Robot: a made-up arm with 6 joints. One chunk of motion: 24 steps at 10 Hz.
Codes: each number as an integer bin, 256 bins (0 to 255) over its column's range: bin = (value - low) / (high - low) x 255, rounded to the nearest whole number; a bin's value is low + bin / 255 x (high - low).
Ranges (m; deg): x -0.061..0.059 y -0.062..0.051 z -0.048..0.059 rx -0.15..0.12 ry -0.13..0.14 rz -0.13..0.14
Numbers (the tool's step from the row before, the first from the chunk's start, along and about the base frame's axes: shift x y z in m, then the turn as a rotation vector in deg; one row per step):
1: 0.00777 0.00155 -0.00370 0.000 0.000 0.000
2: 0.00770 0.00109 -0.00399 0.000 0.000 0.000
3: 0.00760 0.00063 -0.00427 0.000 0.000 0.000
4: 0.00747 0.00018 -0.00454 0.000 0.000 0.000
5: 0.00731 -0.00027 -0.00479 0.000 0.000 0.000
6: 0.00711 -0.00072 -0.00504 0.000 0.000 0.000
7: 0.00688 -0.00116 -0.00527 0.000 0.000 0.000
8: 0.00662 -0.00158 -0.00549 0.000 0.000 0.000
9: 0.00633 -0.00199 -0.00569 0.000 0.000 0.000
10: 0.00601 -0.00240 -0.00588 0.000 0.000 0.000
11: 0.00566 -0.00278 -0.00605 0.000 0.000 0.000
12: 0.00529 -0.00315 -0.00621 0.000 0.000 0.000
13: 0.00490 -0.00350 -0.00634 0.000 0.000 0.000
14: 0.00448 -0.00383 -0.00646 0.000 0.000 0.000
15: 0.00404 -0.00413 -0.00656 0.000 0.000 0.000
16: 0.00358 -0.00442 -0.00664 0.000 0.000 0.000
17: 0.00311 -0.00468 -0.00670 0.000 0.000 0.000
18: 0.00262 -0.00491 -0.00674 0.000 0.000 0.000
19: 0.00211 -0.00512 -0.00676 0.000 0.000 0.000
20: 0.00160 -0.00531 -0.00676 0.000 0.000 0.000
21: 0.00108 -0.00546 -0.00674 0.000 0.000 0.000
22: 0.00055 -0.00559 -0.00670 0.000 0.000 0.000
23: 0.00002 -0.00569 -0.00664 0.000 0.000 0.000
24: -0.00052 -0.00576 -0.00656 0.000 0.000 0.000
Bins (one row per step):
1: 146 143 106 142 123 123
2: 146 142 105 142 123 123
3: 146 141 104 142 123 123
4: 145 140 104 142 123 123
5: 145 139 103 142 123 123
6: 145 138 102 142 123 123
7: 144 137 102 142 123 123
8: 144 136 101 142 123 123
9: 143 135 101 142 123 123
10: 142 134 100 142 123 123
11: 142 134 100 142 123 123
12: 141 133 100 142 123 123
13: 140 132 99 142 123 123
14: 139 131 99 142 123 123
15: 138 131 99 142 123 123
16: 137 130 99 142 123 123
17: 136 129 98 142 123 123
18: 135 129 98 142 123 123
19: 134 128 98 142 123 123
20: 133 128 98 142 123 123
21: 132 128 98 142 123 123
22: 131 127 98 142 123 123
23: 130 127 99 142 123 123
24: 129 127 99 142 123 123

